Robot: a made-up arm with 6 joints.
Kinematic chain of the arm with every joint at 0, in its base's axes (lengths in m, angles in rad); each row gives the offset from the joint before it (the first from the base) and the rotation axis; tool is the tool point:
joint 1: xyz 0 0 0.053 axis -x
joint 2: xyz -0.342 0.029 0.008 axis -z
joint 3: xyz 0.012 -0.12 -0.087 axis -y
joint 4: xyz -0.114 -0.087 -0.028 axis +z
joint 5: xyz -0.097 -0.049 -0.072 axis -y
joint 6: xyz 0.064 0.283 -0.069 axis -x
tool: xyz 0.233 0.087 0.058
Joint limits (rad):
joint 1: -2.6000..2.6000
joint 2: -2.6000..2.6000
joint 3: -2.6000..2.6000
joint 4: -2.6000..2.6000
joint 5: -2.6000..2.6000
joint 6: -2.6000..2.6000
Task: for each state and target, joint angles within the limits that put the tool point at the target. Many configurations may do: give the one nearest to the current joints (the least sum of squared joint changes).
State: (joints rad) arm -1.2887 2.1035 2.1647 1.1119 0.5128 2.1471
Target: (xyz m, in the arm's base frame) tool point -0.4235 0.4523 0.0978
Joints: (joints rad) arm -1.8057 2.2459 1.8994 1.6698 0.8696 1.9883
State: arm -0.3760 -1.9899 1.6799 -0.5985 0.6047 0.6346
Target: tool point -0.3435 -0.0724 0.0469
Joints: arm -0.5634 -2.2586 1.7490 -0.2914 0.6348 0.0734
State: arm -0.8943 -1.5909 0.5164 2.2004 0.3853 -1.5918
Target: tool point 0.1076 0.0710 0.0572
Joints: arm -1.0147 -2.3515 0.3601 2.6000 0.7979 -1.3616
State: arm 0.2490 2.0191 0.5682 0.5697 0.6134 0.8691
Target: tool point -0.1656 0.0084 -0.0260
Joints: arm 0.1789 1.8845 0.5575 0.3389 0.7661 0.8850
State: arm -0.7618 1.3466 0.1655 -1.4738 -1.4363 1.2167
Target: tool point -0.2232 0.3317 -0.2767
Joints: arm -1.1420 1.5483 0.0683 -1.4258 -1.7320 1.2846
